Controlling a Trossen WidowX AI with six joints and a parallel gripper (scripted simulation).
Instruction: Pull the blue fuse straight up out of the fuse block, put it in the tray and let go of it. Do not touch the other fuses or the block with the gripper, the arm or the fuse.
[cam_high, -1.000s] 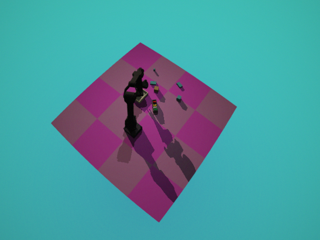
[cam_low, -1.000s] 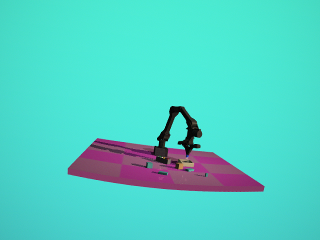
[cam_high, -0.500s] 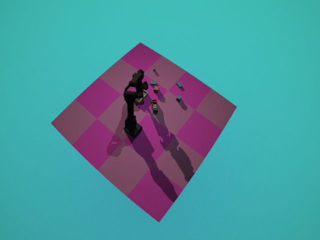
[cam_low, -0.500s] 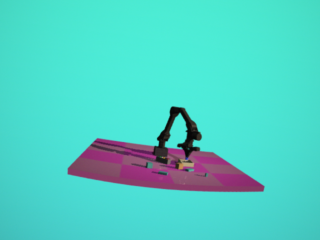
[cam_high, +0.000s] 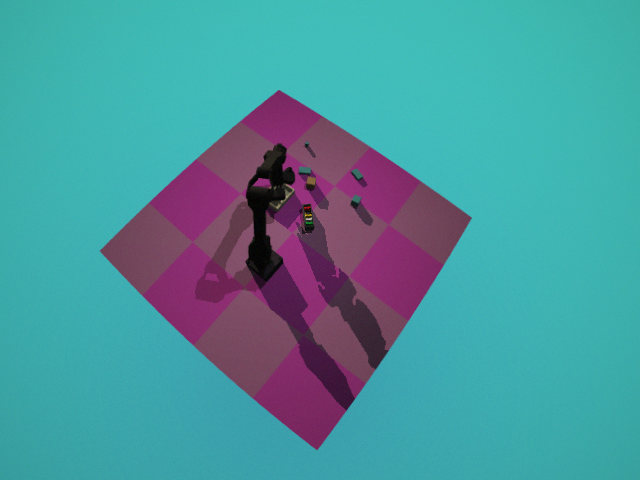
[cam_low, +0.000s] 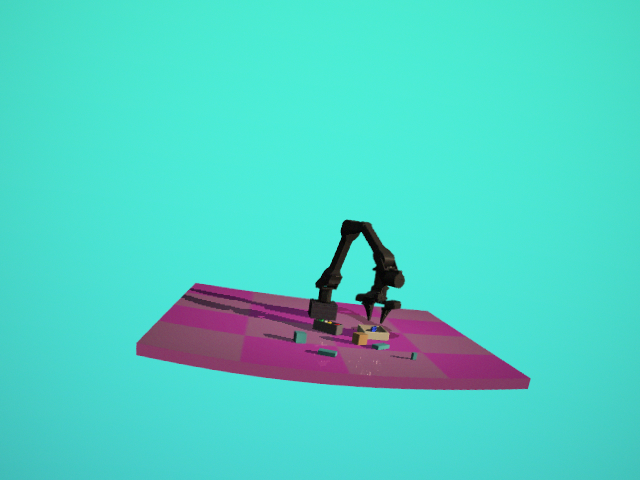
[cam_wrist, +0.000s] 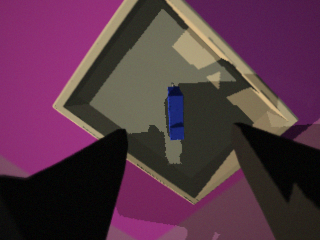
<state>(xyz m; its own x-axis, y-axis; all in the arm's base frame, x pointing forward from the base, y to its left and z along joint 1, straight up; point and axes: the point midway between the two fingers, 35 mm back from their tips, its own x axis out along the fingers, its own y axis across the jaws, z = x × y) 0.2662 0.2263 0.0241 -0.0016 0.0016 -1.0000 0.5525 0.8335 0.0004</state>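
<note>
The blue fuse is 30 mm below my gripper tip. Also, from my gripper tip: beige tray (60 mm below).
</note>
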